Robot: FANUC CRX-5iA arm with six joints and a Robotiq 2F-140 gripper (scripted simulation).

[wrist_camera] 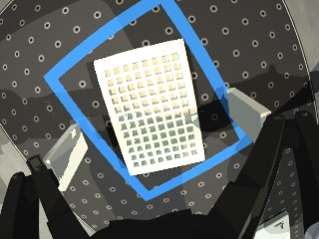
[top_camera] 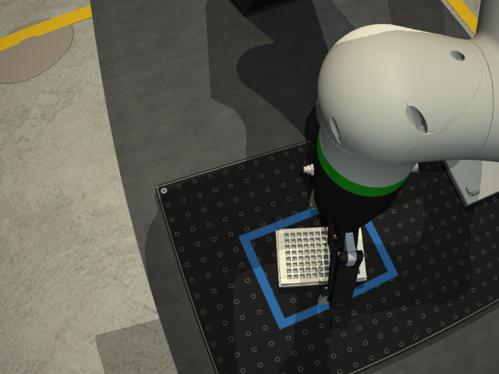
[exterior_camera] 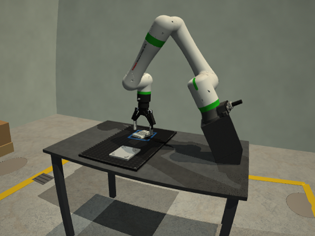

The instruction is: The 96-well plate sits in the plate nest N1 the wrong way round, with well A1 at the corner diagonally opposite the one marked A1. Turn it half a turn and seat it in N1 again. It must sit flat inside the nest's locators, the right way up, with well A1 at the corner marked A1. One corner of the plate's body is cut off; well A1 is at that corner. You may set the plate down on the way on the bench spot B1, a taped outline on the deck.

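Right now the white 96-well plate is 3 cm below my hand. Also, from my hand: dark table: 15 cm to the left, 4 cm below, 4 cm behind; grey plate nest N1: 33 cm to the left, 12 cm behind, 3 cm below.
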